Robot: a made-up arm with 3 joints. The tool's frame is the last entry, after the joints.
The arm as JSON. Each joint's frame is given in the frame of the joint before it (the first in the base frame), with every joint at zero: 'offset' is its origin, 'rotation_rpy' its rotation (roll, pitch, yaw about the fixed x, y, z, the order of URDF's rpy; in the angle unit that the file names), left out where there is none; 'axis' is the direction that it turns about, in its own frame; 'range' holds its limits. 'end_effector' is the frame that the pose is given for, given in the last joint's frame.
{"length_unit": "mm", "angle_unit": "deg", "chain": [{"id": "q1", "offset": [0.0, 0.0, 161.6], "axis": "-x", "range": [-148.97, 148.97]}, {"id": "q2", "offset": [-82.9, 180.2, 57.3], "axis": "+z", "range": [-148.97, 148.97]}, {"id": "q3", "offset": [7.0, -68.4, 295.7], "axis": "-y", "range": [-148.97, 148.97]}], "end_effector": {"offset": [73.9, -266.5, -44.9]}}
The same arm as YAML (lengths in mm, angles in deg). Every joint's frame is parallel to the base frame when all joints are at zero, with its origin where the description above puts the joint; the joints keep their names.
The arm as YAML. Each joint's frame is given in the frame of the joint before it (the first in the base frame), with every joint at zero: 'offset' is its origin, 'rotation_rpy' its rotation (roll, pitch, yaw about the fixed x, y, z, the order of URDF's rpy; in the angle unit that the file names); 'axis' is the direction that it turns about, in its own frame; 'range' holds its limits. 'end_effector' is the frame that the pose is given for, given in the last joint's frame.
length_unit: mm
angle_unit: deg
chain:
  - id: q1
    offset: [0.0, 0.0, 161.6]
    rotation_rpy: [0.0, 0.0, 0.0]
    axis: [-1.0, 0.0, 0.0]
    range: [-148.97, 148.97]
  - id: q2
    offset: [-82.9, 180.2, 57.3]
    rotation_rpy: [0.0, 0.0, 0.0]
    axis: [0.0, 0.0, 1.0]
    range: [-148.97, 148.97]
  - id: q3
    offset: [7.0, -68.4, 295.7]
    rotation_rpy: [0.0, 0.0, 0.0]
    axis: [0.0, -1.0, 0.0]
    range: [-148.97, 148.97]
end_effector:
  offset: [73.9, -266.5, -44.9]
  rotation_rpy: [0.0, 0.0, 0.0]

